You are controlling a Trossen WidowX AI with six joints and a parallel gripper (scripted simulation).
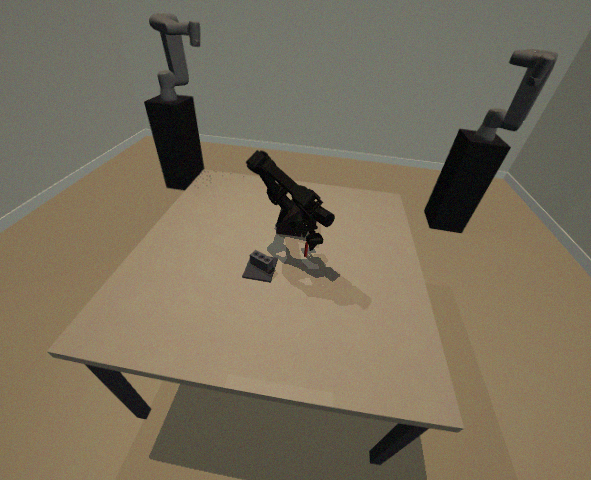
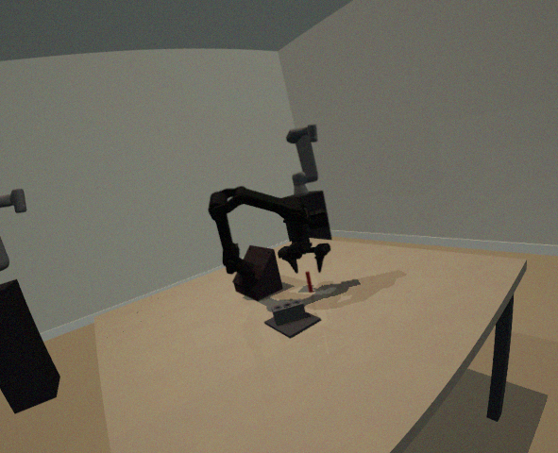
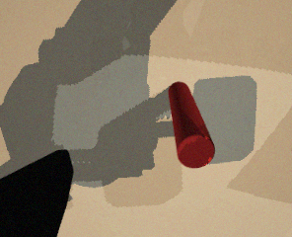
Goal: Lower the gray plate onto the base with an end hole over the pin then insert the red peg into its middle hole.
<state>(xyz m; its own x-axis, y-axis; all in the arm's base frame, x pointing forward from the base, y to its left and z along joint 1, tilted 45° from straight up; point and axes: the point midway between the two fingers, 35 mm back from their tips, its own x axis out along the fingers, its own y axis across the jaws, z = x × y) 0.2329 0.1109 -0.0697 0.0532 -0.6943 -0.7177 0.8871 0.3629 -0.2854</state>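
My gripper tip is now 4 cm above the red peg. Round my gripper tip: dark square base: 12 cm ahead, 17 cm to the right, 7 cm below; then gray plate: 11 cm ahead, 18 cm to the right, 3 cm below.
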